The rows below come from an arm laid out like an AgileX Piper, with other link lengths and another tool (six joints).
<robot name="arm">
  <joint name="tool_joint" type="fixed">
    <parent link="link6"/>
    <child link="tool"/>
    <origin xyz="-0.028 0.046 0.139" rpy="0.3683 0 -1.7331"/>
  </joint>
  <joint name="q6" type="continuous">
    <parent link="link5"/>
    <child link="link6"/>
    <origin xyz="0 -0.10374 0" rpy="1.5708 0 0"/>
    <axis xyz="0 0 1"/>
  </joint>
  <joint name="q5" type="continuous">
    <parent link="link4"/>
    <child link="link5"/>
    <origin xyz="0 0 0" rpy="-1.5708 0 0"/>
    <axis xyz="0 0 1"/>
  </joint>
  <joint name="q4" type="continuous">
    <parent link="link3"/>
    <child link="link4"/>
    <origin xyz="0.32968 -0.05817 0" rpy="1.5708 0 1.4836"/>
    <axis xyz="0 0 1"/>
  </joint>
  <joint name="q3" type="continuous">
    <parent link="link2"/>
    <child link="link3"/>
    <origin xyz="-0.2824 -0.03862 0"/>
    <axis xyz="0 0 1"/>
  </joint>
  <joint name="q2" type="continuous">
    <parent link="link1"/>
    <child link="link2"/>
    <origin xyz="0 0 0" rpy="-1.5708 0 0"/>
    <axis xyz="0 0 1"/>
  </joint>
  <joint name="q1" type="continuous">
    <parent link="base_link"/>
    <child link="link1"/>
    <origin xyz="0 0 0.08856"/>
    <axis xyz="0 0 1"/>
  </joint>
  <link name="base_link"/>
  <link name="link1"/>
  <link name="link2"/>
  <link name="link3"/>
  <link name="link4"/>
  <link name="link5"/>
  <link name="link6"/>
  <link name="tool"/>
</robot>
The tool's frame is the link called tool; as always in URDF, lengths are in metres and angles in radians. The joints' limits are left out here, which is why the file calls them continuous.
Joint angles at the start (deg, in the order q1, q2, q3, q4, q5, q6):
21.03 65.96 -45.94 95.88 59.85 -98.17
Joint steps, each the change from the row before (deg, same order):
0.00 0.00 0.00 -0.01 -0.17 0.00
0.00 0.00 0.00 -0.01 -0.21 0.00
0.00 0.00 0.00 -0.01 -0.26 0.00
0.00 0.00 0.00 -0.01 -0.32 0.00
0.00 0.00 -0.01 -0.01 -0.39 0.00
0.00 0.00 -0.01 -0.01 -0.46 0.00
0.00 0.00 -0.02 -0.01 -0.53 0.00
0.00 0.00 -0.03 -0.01 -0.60 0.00
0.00 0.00 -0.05 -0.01 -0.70 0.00
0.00 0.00 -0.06 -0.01 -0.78 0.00
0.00 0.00 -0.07 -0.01 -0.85 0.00
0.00 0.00 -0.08 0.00 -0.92 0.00
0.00 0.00 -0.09 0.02 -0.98 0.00
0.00 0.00 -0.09 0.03 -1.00 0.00
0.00 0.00 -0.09 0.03 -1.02 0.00
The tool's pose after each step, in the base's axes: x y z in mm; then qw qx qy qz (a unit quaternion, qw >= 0). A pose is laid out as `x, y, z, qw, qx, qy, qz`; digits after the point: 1 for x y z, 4 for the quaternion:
233.2, 337.3, 326.8, 0.8079, -0.5832, 0.0380, -0.0761
234.0, 337.3, 326.5, 0.8074, -0.5836, 0.0389, -0.0775
235.1, 337.3, 326.2, 0.8068, -0.5840, 0.0401, -0.0793
236.4, 337.3, 325.7, 0.8061, -0.5846, 0.0416, -0.0815
238.0, 337.4, 325.3, 0.8053, -0.5853, 0.0433, -0.0842
239.9, 337.4, 324.8, 0.8043, -0.5860, 0.0454, -0.0874
242.1, 337.4, 324.3, 0.8031, -0.5868, 0.0477, -0.0911
244.6, 337.3, 323.7, 0.8018, -0.5877, 0.0503, -0.0954
247.5, 337.3, 323.3, 0.8003, -0.5887, 0.0532, -0.1004
250.8, 337.1, 322.7, 0.7987, -0.5897, 0.0565, -0.1060
254.4, 337.0, 322.2, 0.7968, -0.5907, 0.0600, -0.1121
258.2, 336.7, 321.8, 0.7948, -0.5917, 0.0639, -0.1188
262.4, 336.3, 321.4, 0.7927, -0.5926, 0.0680, -0.1258
266.6, 335.9, 321.0, 0.7906, -0.5933, 0.0723, -0.1330
270.9, 335.4, 320.7, 0.7883, -0.5941, 0.0767, -0.1403

